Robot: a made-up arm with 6 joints. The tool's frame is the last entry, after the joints.
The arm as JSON. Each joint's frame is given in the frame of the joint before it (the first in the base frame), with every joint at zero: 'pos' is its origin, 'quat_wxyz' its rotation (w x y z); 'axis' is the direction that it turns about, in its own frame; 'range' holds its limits. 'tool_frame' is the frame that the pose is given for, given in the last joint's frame.
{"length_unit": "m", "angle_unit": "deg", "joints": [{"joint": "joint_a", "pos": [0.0, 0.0, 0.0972], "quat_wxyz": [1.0, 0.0, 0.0, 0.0], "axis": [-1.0, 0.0, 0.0], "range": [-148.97, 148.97]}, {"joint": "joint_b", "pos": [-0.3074, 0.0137, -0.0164], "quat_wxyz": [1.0, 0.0, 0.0, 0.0], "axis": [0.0, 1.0, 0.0], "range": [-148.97, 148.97]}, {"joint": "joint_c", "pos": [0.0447, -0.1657, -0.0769], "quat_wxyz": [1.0, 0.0, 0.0, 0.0], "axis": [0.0, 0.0, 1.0], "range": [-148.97, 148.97]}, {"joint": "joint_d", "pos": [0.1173, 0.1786, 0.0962], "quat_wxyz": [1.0, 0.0, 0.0, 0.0], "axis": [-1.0, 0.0, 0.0], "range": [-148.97, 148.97]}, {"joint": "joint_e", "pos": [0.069, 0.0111, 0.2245], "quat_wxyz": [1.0, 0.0, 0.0, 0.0], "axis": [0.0, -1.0, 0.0], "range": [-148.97, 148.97]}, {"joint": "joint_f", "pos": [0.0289, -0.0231, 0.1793], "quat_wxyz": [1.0, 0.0, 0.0, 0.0], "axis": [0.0, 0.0, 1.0], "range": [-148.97, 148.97]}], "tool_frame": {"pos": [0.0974, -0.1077, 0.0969], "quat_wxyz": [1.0, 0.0, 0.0, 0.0]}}
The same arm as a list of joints. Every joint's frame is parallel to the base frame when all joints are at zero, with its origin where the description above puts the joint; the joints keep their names.
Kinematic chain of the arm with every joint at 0, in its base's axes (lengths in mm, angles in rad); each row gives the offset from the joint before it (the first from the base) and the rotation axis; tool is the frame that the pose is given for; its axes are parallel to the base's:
joint_a: xyz 0 0 97.2 axis -x
joint_b: xyz -307.4 13.7 -16.4 axis +y
joint_c: xyz 44.7 -165.7 -76.9 axis +z
joint_d: xyz 117.3 178.6 96.2 axis -x
joint_e: xyz 69 11.1 224.5 axis -y
joint_f: xyz 28.9 -23.1 179.3 axis +z
tool: xyz 97.4 -107.7 96.9
Joint limits (rad, base to tool): -2.6..2.6 -2.6..2.6 -2.6..2.6 -2.6..2.6 -2.6..2.6 -2.6..2.6

